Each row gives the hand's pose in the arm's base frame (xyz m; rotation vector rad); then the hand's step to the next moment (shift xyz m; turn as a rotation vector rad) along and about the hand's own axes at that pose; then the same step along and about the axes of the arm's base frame.
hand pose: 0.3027 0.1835 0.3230 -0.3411 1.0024 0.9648
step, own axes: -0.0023 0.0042 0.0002 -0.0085 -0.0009 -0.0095
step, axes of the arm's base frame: -0.0037 0.0013 0.0027 -0.0061 -0.0111 0.0019
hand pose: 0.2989 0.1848 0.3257 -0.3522 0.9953 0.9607
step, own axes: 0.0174 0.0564 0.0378 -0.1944 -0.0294 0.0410
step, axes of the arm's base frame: -0.0218 0.0650 0.0145 0.0085 -0.0908 0.1790
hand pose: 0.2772 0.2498 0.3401 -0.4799 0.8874 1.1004
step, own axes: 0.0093 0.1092 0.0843 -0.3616 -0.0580 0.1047
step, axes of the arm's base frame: -0.0663 0.1104 0.0504 0.0294 -0.1496 0.3491
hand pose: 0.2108 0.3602 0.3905 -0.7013 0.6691 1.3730
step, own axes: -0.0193 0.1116 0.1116 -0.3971 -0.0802 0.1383
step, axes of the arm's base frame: -0.1109 0.0818 0.0793 0.0491 -0.1473 0.3989
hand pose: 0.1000 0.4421 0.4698 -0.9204 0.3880 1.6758
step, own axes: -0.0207 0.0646 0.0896 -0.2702 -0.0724 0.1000
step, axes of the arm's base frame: -0.0917 0.0259 0.0596 0.0478 -0.0906 0.2789
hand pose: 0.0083 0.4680 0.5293 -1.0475 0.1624 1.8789
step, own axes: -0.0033 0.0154 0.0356 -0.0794 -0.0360 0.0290
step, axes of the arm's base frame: -0.0326 0.0074 0.0200 0.0258 -0.0188 0.0862
